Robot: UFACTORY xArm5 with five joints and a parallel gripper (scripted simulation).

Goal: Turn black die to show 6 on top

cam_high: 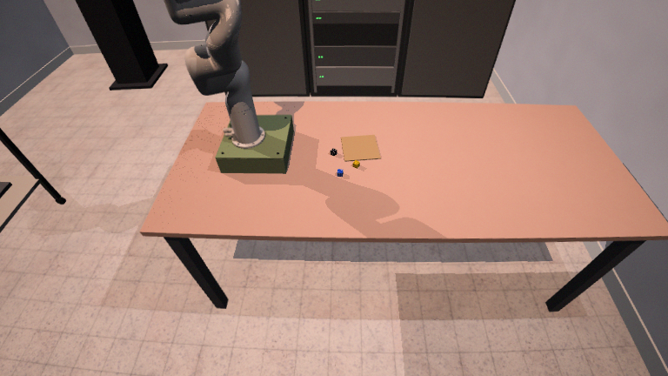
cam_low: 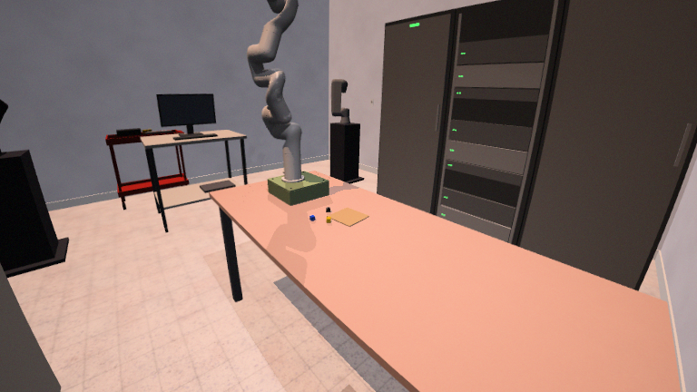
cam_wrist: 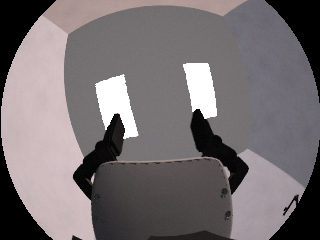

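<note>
Right now my hand is 120 cm above the blue die, 36 cm short of it and 15 cm to the left of it. Round my hand: yellow die (120 cm below, 42 cm ahead, 10 cm to the right); black die (120 cm below, 33 cm ahead, 4 cm to the right); tan mat (121 cm below, 44 cm ahead).
</note>
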